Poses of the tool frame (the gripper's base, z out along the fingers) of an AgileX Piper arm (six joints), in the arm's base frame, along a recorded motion.
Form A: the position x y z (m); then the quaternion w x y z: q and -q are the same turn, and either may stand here.
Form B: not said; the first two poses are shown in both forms.
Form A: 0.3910 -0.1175 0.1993 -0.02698 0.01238 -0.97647 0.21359
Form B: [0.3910 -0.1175 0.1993], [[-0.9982 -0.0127 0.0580], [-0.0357 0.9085 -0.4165], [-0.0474 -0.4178 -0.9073]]
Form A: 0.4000 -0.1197 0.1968 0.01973 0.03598 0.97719 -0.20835
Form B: [0.4000 -0.1197 0.1968], [[-0.9966 0.0785 0.0236], [0.0621 0.9106 -0.4086], [-0.0536 -0.4058 -0.9124]]
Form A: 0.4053 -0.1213 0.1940 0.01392 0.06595 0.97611 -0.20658
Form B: [0.4053 -0.1213 0.1940], [[-0.9909 0.1345 -0.0001], [0.1230 0.9060 -0.4051], [-0.0544 -0.4014 -0.9143]]
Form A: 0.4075 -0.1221 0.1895 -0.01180 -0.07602 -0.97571 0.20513
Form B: [0.4075 -0.1221 0.1895], [[-0.9882 0.1532 -0.0082], [0.1435 0.9043 -0.4021], [-0.0542 -0.3985 -0.9156]]
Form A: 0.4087 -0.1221 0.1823 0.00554 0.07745 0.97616 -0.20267
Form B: [0.4087 -0.1221 0.1823], [[-0.9879 0.1535 -0.0206], [0.1490 0.9059 -0.3965], [-0.0422 -0.3948 -0.9178]]
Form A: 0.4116 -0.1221 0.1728 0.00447 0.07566 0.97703 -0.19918
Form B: [0.4116 -0.1221 0.1728], [[-0.9885 0.1496 -0.0214], [0.1461 0.9092 -0.3899], [-0.0389 -0.3885 -0.9206]]
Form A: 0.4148 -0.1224 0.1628 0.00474 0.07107 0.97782 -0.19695
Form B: [0.4148 -0.1224 0.1628], [[-0.9899 0.1409 -0.0187], [0.1371 0.9123 -0.3858], [-0.0373 -0.3845 -0.9224]]
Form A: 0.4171 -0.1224 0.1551 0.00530 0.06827 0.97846 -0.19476
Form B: [0.4171 -0.1224 0.1551], [[-0.9906 0.1357 -0.0162], [0.1315 0.9148 -0.3819], [-0.0370 -0.3804 -0.9241]]
